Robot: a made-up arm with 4 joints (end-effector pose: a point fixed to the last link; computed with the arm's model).
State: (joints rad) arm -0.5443 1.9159 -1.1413 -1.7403
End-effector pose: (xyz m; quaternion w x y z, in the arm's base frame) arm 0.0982 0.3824 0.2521 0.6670 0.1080 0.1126 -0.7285
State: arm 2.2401 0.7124 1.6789 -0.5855
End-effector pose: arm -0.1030 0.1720 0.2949 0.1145 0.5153 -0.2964 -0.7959
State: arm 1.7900 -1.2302 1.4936 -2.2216
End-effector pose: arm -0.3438 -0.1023 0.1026 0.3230 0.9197 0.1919 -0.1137
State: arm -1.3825 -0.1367 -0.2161 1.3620
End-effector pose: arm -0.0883 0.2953 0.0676 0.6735 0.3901 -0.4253 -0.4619
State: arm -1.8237 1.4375 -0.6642 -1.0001
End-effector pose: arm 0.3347 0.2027 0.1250 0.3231 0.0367 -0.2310 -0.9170
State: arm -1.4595 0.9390 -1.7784 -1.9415
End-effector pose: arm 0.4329 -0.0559 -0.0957 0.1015 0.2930 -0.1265 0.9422
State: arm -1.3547 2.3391 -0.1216 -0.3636
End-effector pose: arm -0.0534 0.3017 0.0507 0.3911 0.6410 -0.5325 -0.3906
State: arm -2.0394 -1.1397 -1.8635 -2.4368
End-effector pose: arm -0.2618 -0.0510 -0.1095 0.4804 0.8499 -0.1612 0.1442
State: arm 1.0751 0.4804 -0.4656 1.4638
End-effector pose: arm -0.1660 -0.2530 -0.0896 0.4153 0.7946 0.2369 0.3743
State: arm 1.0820 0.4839 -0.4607 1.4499
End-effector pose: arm -0.1644 -0.2551 -0.0869 0.4193 0.7911 0.2394 0.3756
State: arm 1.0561 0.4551 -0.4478 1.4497
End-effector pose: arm -0.1660 -0.2543 -0.0811 0.4349 0.7846 0.2317 0.3763
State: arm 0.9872 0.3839 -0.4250 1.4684
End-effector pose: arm -0.1725 -0.2494 -0.0706 0.4657 0.7737 0.2111 0.3742
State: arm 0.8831 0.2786 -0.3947 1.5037
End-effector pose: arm -0.1845 -0.2403 -0.0551 0.5090 0.7581 0.1809 0.3653
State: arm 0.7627 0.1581 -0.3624 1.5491
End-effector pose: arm -0.2006 -0.2271 -0.0365 0.5571 0.7396 0.1475 0.3478
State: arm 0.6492 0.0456 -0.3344 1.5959
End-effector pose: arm -0.2172 -0.2116 -0.0185 0.5999 0.7217 0.1174 0.3248
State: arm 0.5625 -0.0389 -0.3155 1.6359
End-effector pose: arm -0.2300 -0.1975 -0.0054 0.6296 0.7088 0.0953 0.3034
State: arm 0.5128 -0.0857 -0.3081 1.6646
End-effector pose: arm -0.2371 -0.1885 0.0004 0.6433 0.7036 0.0828 0.2904
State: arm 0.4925 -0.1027 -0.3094 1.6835
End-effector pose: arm -0.2395 -0.1847 0.0003 0.6449 0.7045 0.0775 0.2859
